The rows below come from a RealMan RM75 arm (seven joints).
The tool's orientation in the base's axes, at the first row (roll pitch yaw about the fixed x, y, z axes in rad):
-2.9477 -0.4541 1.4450
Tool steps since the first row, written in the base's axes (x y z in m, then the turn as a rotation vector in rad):
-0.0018 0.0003 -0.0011 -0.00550 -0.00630 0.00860
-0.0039 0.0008 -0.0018 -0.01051 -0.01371 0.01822
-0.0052 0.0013 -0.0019 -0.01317 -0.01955 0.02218
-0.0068 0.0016 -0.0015 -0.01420 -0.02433 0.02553
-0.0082 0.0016 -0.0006 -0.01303 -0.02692 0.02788
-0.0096 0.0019 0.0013 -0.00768 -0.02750 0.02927
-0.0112 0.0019 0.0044 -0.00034 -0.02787 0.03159
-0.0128 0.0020 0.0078 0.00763 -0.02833 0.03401
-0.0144 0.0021 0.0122 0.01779 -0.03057 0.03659
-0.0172 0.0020 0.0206 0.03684 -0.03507 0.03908
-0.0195 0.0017 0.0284 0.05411 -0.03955 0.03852
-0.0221 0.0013 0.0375 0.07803 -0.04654 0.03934
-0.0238 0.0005 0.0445 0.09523 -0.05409 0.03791
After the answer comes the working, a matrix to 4 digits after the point.
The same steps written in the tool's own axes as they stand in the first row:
-0.0004 -0.0016 0.0014 -0.00246 -0.00665 -0.00967
-0.0005 -0.0036 0.0025 -0.00542 -0.01296 -0.02081
-0.0003 -0.0048 0.0030 -0.00919 -0.01603 -0.02657
0.0000 -0.0065 0.0030 -0.01209 -0.01744 -0.03154
0.0002 -0.0080 0.0024 -0.01324 -0.01659 -0.03494
0.0012 -0.0097 0.0010 -0.01254 -0.01155 -0.03717
0.0024 -0.0119 -0.0015 -0.01103 -0.00471 -0.04039
0.0038 -0.0140 -0.0042 -0.00948 0.00273 -0.04382
0.0056 -0.0164 -0.0078 -0.00920 0.01237 -0.04850
0.0089 -0.0206 -0.0149 -0.00997 0.03086 -0.05534
0.0118 -0.0242 -0.0216 -0.01226 0.04813 -0.05923
0.0151 -0.0283 -0.0295 -0.01544 0.07181 -0.06639
0.0173 -0.0311 -0.0358 -0.02086 0.08928 -0.07090

The tool's axes in the first row as the columns of a matrix, in the base's axes (rounded; the answer above uses it unrounded):
0.1127 0.9841 -0.1372
0.8916 -0.0393 0.4512
0.4387 -0.1732 -0.8818

